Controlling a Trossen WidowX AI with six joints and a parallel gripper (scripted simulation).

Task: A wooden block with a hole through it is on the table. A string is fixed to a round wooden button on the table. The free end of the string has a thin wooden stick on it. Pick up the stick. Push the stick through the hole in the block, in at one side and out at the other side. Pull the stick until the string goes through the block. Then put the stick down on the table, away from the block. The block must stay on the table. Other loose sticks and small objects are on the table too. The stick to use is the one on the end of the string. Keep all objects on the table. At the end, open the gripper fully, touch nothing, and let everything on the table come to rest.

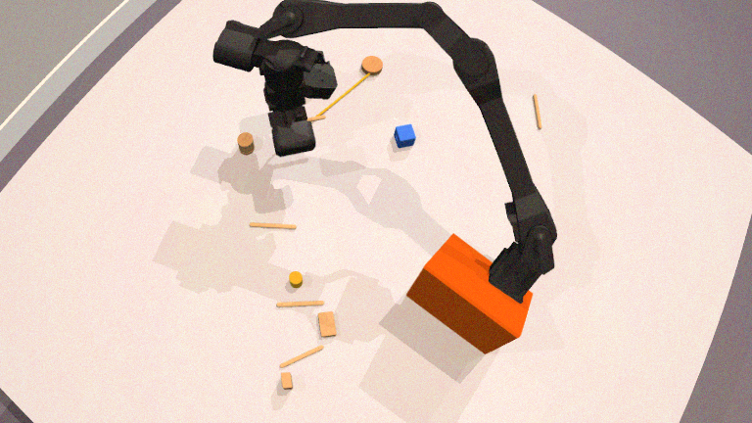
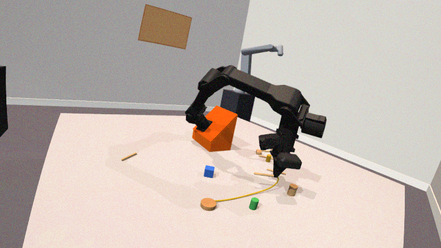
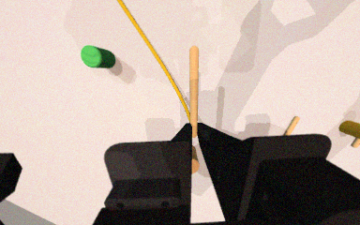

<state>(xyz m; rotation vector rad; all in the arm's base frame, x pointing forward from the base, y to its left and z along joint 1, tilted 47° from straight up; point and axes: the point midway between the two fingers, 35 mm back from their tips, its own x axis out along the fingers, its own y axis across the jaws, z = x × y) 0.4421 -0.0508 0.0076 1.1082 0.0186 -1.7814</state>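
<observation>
My gripper tip is 170 mm past the blue block, 120 mm to the left of it and 40 mm above it. The rest, counted from my gripper tip: thin wooden stick: 10 mm to the right, 10 mm behind; green cylinder: 120 mm to the right, 40 mm below, 30 mm ahead; tan cylinder: 50 mm to the left, 50 mm ahead, 40 mm below.
</observation>
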